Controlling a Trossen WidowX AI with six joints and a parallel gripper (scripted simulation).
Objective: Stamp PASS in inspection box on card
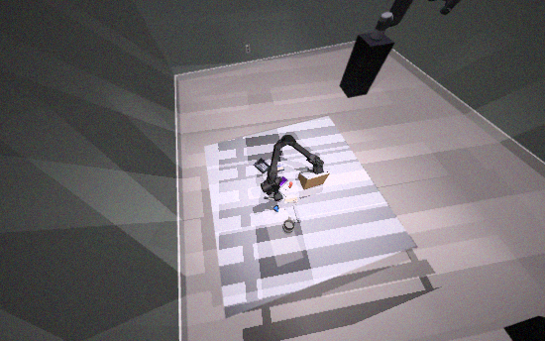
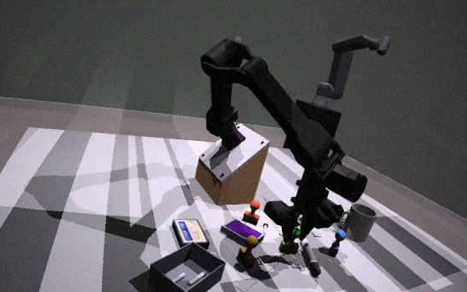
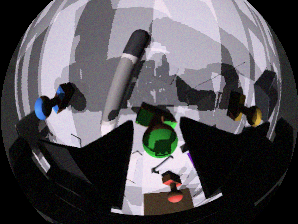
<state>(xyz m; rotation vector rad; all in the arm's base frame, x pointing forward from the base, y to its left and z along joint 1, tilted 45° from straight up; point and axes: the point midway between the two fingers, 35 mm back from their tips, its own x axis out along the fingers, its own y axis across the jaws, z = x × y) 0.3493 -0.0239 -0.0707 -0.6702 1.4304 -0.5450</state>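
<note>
The green-knobbed stamp is 1 cm below my gripper tip. From my gripper tip the other things lie so: marker: 5 cm ahead, 3 cm to the left, 2 cm below; yellow-knobbed stamp: 13 cm to the right, 1 cm below, 1 cm ahead; purple ink pad: 9 cm to the right, 8 cm behind, 3 cm below.
</note>
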